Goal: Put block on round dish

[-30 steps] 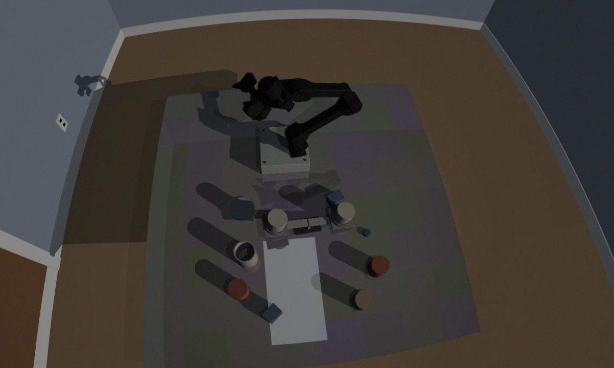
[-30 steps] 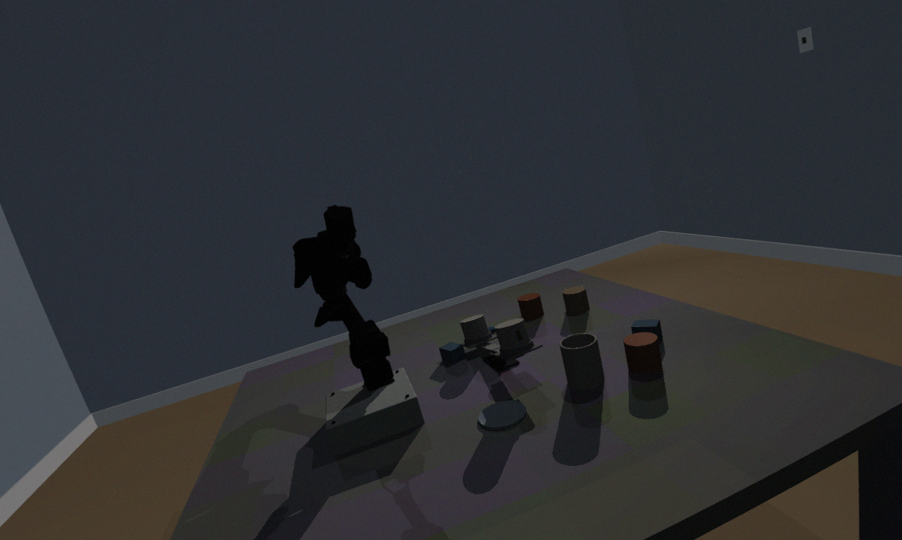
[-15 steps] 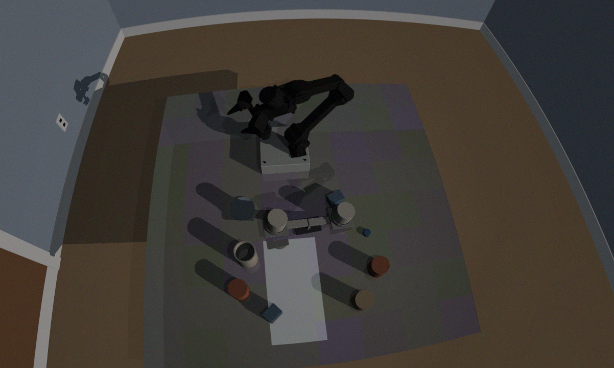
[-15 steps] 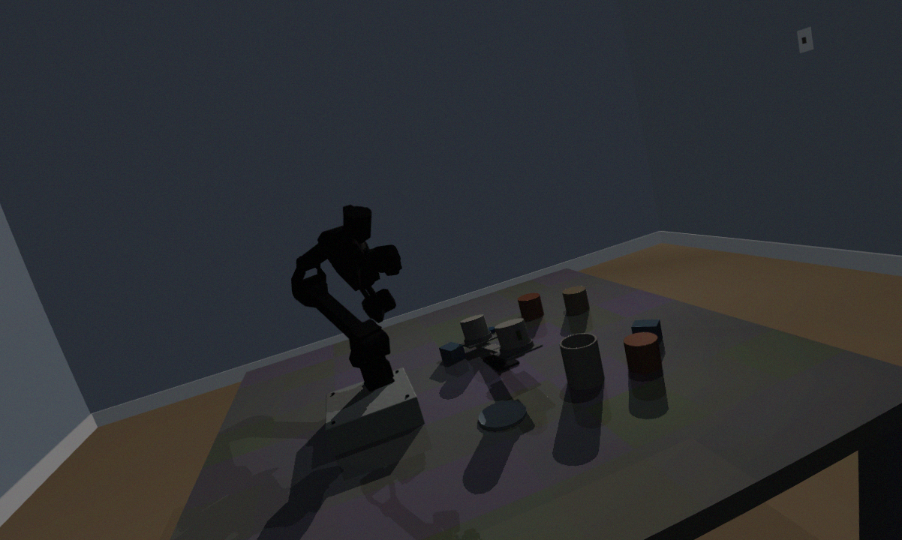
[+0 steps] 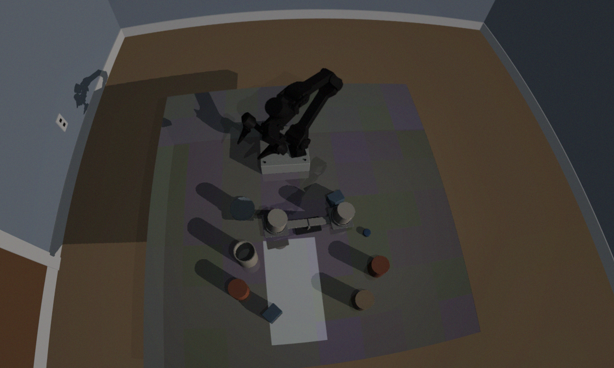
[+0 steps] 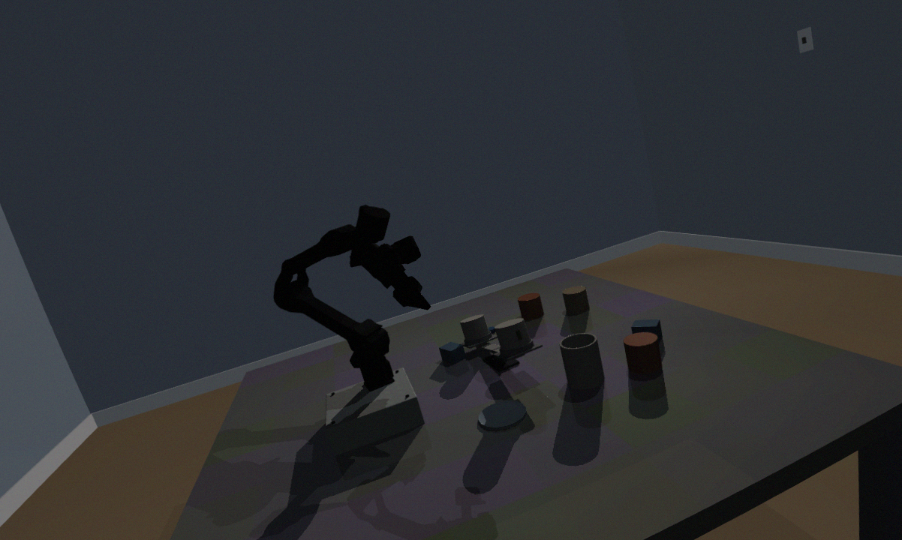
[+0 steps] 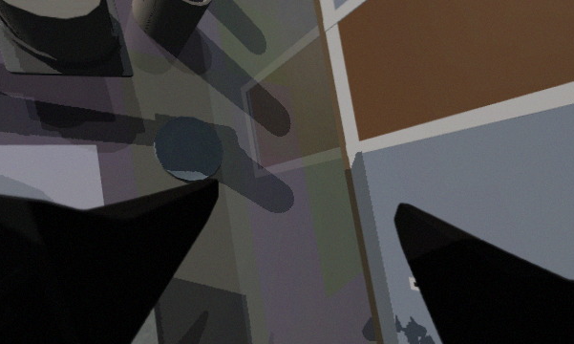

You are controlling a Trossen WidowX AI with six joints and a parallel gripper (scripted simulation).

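Now: gripper tip 320 mm to the right of the cup, 220 mm short of it and 220 mm above it. Round my gripper tip: small balance: 240 mm below, 210 mm ahead, 170 mm to the left; then small blue piece: 380 mm to the left, 300 mm ahead, 270 mm below; then round blue-grey dish: 270 mm below, 80 mm ahead, 70 mm to the right.
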